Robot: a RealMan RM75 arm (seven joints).
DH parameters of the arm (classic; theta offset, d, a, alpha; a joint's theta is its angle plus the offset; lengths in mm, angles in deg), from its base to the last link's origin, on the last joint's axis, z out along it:
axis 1: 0 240.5 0 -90
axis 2: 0 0 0 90
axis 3: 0 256 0 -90
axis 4: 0 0 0 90
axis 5: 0 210 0 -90
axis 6: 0 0 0 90
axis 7: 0 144 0 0
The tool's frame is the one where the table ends.
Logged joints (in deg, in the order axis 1, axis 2, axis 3, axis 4, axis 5, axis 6, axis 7), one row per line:
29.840 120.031 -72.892 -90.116 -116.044 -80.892 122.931
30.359 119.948 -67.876 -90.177 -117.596 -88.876 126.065
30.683 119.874 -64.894 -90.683 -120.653 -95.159 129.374
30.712 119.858 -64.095 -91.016 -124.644 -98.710 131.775
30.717 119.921 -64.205 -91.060 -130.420 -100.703 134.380
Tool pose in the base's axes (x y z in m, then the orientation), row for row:
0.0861 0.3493 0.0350 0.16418 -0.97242 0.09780 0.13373
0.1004 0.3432 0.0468 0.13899 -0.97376 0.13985 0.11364
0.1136 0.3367 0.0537 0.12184 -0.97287 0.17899 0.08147
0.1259 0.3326 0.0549 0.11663 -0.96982 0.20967 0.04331
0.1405 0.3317 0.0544 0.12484 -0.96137 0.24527 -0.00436
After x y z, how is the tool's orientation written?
As a quaternion, w x y z.
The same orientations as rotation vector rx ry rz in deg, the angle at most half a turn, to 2 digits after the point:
-158.81 15.97 21.84
-161.28 23.16 18.82
-162.71 29.94 13.63
-162.69 35.17 7.27
-160.51 40.95 -0.73

